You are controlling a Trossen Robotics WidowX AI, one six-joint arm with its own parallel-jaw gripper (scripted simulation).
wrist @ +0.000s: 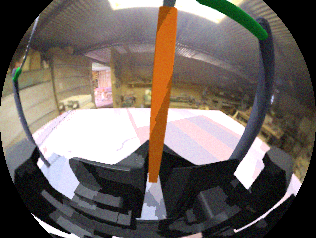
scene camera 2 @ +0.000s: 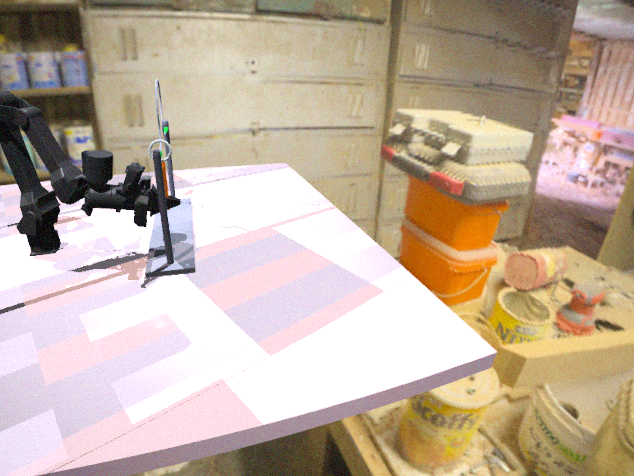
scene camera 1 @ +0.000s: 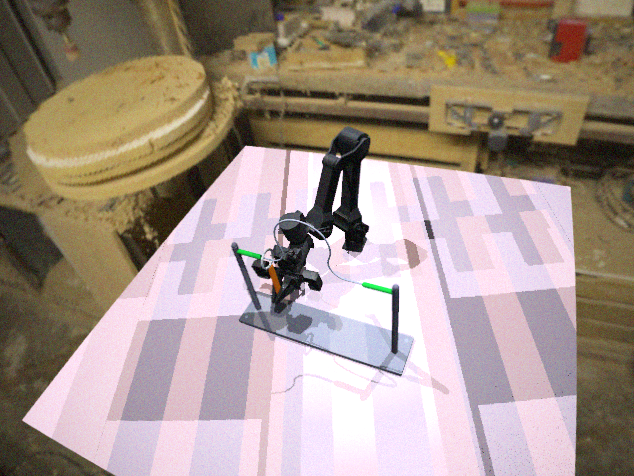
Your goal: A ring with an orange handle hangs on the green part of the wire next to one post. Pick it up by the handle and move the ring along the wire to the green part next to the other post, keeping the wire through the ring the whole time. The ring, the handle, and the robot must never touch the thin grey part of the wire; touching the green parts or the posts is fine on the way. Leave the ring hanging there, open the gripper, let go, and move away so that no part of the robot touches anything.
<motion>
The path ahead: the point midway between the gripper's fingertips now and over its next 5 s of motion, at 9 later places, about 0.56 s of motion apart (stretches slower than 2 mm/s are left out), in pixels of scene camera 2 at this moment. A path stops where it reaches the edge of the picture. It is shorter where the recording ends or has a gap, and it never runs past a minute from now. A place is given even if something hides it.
My gripper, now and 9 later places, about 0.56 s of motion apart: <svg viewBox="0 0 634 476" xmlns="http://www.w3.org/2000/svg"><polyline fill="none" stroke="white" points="180,202 180,195 177,182 166,165 153,141 148,119 146,104 146,103 146,107 147,114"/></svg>
</motion>
